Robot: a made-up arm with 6 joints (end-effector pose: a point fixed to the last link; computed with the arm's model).
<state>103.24 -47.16 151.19 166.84 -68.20 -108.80</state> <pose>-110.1 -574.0 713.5 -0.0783 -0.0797 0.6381 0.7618</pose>
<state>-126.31 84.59 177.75 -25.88 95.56 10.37</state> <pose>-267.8 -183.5 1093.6 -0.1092 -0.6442 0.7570 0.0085</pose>
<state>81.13 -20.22 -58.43 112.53 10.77 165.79</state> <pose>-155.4 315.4 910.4 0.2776 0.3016 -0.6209 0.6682</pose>
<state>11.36 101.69 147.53 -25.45 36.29 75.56</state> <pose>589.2 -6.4 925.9 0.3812 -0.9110 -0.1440 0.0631</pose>
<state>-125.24 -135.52 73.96 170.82 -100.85 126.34</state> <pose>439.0 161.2 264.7 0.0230 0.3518 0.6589 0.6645</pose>
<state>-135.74 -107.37 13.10 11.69 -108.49 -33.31</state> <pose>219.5 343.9 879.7 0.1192 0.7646 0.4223 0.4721</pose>
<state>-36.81 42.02 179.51 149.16 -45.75 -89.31</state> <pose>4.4 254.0 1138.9 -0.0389 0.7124 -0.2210 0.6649</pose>
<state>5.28 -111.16 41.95 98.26 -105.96 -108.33</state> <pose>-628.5 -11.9 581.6 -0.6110 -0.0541 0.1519 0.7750</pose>
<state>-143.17 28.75 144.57 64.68 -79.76 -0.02</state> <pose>85.1 105.7 1219.7 0.6262 0.5287 0.1519 0.5525</pose>
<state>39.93 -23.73 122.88 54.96 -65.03 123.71</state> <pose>-346.7 -376.9 1028.0 -0.1766 -0.8957 -0.2835 0.2936</pose>
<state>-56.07 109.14 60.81 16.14 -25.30 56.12</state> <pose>226.7 -550.8 432.6 -0.1031 -0.1234 -0.6098 0.7760</pose>
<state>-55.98 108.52 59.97 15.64 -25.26 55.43</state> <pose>226.6 -549.3 433.4 -0.0994 -0.1232 -0.6169 0.7710</pose>
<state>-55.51 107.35 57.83 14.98 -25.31 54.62</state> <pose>228.4 -543.7 433.1 -0.0926 -0.1165 -0.6235 0.7675</pose>
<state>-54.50 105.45 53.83 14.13 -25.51 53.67</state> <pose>232.2 -531.7 430.9 -0.0818 -0.0996 -0.6291 0.7666</pose>
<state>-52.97 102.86 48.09 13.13 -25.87 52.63</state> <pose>236.9 -513.1 428.0 -0.0686 -0.0724 -0.6328 0.7679</pose>
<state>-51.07 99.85 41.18 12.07 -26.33 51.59</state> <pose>240.7 -488.9 425.4 -0.0552 -0.0375 -0.6339 0.7705</pose>
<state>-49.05 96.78 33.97 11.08 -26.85 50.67</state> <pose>242.0 -462.1 424.2 -0.0440 0.0008 -0.6321 0.7736</pose>
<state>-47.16 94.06 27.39 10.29 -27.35 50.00</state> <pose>241.0 -436.4 424.5 -0.0361 0.0373 -0.6275 0.7769</pose>
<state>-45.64 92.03 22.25 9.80 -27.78 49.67</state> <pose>238.7 -415.8 425.3 -0.0317 0.0672 -0.6208 0.7805</pose>
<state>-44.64 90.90 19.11 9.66 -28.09 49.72</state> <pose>237.0 -402.8 425.7 -0.0298 0.0870 -0.6131 0.7847</pose>
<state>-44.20 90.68 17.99 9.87 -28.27 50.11</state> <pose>236.6 -397.7 424.9 -0.0297 0.0963 -0.6053 0.7896</pose>
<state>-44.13 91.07 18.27 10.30 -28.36 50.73</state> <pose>237.6 -398.1 423.1 -0.0306 0.0982 -0.5976 0.7952</pose>
